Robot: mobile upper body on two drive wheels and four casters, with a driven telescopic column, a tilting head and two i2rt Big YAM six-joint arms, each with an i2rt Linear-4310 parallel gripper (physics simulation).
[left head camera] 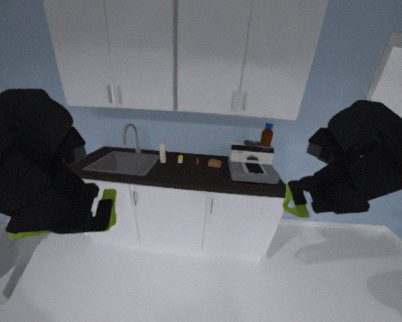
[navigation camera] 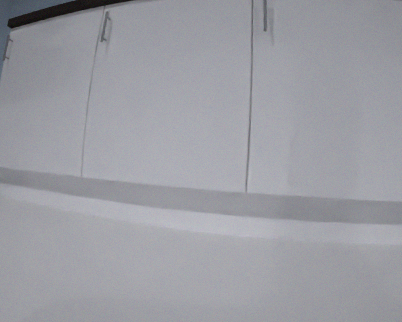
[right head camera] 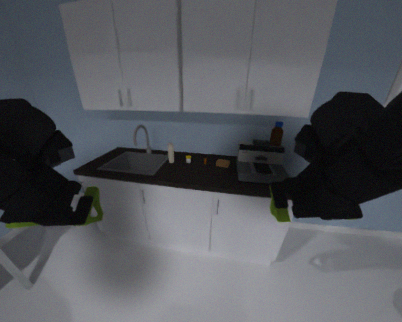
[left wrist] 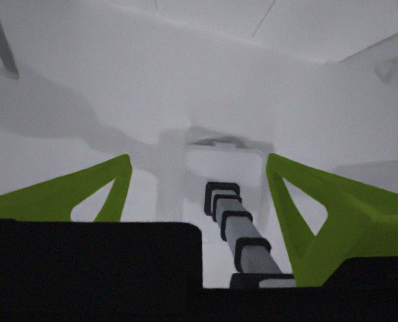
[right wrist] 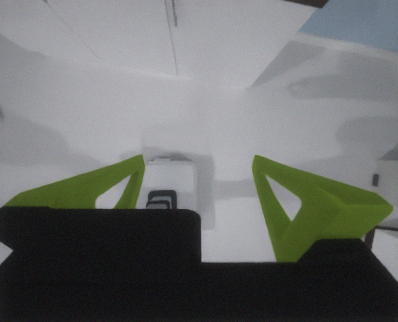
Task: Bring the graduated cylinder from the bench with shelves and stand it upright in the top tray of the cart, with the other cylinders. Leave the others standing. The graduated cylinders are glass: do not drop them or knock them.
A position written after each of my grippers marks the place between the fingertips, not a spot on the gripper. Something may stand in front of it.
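My left gripper (left head camera: 89, 223), (right head camera: 79, 218), (left wrist: 198, 161) is visible, as is my right gripper (right head camera: 293, 210), (left head camera: 302, 206), (right wrist: 198, 161). A counter (right head camera: 200, 208), (left head camera: 189, 208) is in the scene. I also see a wall cupboard (left head camera: 248, 65).
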